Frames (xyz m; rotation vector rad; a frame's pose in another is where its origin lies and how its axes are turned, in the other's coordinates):
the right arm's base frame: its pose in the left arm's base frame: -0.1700 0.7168 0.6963 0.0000 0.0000 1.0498
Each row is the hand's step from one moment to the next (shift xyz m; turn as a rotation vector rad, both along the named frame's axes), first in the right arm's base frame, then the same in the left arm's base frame.
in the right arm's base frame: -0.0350 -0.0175 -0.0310 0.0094 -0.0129 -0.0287
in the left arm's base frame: -0.0022 -0.0391 -0.0310 0.0159 0.0017 -0.0287
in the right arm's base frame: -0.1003 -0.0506 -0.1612 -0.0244 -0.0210 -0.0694
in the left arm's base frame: -0.0060 -0.1122 -0.1612 0.0061 -0.0316 -0.0694
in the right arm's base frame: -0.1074 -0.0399 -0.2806 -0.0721 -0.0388 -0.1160
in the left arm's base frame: -0.0189 -0.1130 -0.2806 -0.0022 -0.0818 -0.1160
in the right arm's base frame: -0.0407 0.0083 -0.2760 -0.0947 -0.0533 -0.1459
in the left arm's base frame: -0.0275 -0.0312 -0.2760 -0.0009 -0.1087 -0.1459
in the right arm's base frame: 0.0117 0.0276 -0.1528 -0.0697 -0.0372 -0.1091
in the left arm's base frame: -0.0181 0.0239 -0.1528 -0.0024 -0.0790 -0.1091
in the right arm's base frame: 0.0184 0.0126 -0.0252 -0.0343 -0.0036 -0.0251
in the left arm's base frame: -0.0018 0.0222 -0.0252 -0.0140 -0.0315 -0.0251
